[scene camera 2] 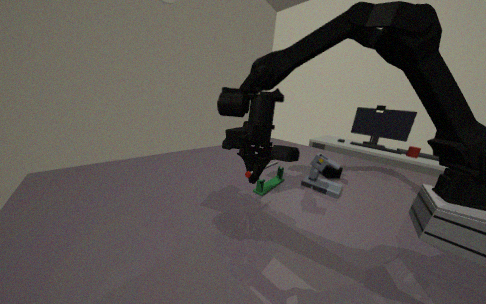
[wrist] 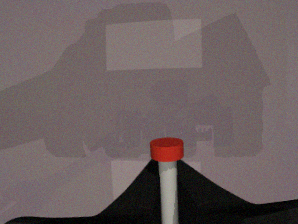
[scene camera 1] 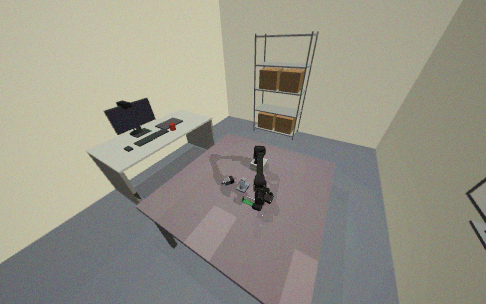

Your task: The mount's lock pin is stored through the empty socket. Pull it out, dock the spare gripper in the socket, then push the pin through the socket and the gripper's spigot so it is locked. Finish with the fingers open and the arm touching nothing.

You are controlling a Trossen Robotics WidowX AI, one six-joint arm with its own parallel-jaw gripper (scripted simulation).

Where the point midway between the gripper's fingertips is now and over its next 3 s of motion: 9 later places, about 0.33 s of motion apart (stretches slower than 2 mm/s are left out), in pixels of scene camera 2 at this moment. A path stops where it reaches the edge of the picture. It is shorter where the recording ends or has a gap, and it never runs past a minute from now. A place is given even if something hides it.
My gripper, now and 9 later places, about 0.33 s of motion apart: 252,183; 251,188; 251,192; 252,191; 255,186; 258,178; 262,171; 264,163; 270,142; 268,155
